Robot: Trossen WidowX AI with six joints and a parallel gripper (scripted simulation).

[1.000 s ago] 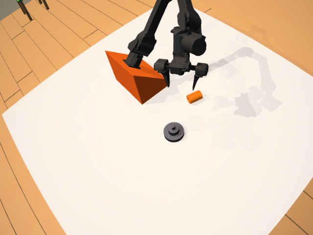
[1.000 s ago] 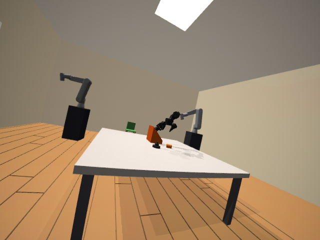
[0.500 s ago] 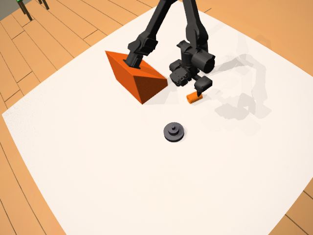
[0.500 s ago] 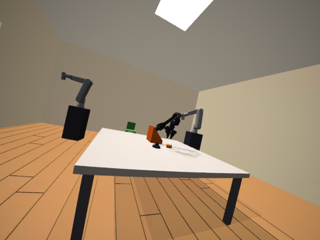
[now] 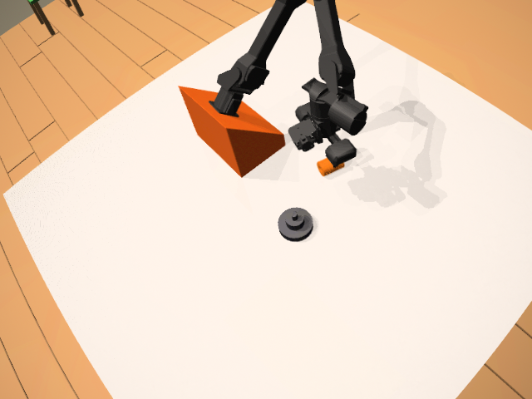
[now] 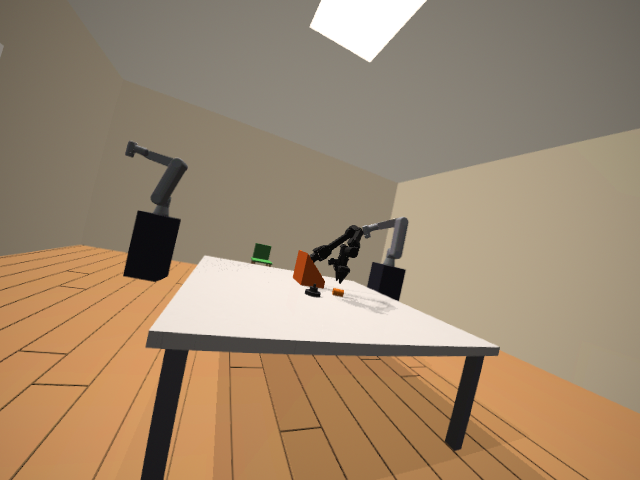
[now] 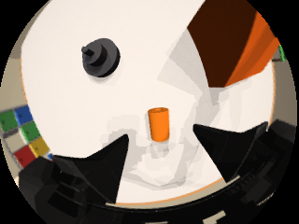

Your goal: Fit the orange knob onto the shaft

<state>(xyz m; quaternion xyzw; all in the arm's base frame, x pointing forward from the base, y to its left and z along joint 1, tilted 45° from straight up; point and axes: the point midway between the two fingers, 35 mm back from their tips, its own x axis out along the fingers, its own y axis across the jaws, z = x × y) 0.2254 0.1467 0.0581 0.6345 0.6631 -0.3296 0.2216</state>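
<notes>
My gripper tip is now 60 mm above the orange knob and 10 mm to the right of it. Also, from my gripper tip: round pedestal (150 mm to the right, 80 mm ahead, 50 mm below).
</notes>
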